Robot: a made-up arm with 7 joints.
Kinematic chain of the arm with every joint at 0, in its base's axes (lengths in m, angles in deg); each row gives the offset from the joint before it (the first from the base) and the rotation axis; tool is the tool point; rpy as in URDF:
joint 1: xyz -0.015 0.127 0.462 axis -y
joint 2: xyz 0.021 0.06 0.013 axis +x
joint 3: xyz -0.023 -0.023 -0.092 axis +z
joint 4: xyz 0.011 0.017 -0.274 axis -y
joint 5: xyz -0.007 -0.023 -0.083 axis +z
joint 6: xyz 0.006 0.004 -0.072 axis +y
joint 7: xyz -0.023 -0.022 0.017 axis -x
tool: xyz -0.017 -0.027 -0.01 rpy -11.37 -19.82 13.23
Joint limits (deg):
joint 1: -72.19..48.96
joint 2: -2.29..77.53
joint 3: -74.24..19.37
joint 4: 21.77..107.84
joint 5: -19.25..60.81
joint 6: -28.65..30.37
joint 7: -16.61..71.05
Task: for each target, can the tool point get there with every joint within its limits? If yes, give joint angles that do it. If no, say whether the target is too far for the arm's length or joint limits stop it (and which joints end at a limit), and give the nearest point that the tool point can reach.
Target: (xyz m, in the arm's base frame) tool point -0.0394 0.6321 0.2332
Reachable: yes | joints -24.97 69.58 11.10 38.02 2.12 14.49 -0.98
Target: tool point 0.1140 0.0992 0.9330
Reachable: no: joint limits stop it (at a limit: joint 1, joint 2, joint 3, joint 4, joint 5, joint 6, joint 7) | nearest point 0.1510 0.4755 0.5532 | short by 0.536 m
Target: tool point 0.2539 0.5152 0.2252
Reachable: yes | joints 34.08 52.99 -9.18 57.30 2.35 -15.98 47.47
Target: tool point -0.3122 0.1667 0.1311
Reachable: yes | joints -58.96 4.30 10.57 73.64 2.34 10.84 25.06
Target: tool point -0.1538 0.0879 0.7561
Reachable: no: joint limits stop it (at a limit: joint 1, joint 2, joint 3, joint 4, joint 5) | nearest point -0.2968 0.0111 0.3939 | short by 0.397 m
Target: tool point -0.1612 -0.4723 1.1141
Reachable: no: too far | nearest point -0.2921 -0.0216 0.3912 | short by 0.862 m
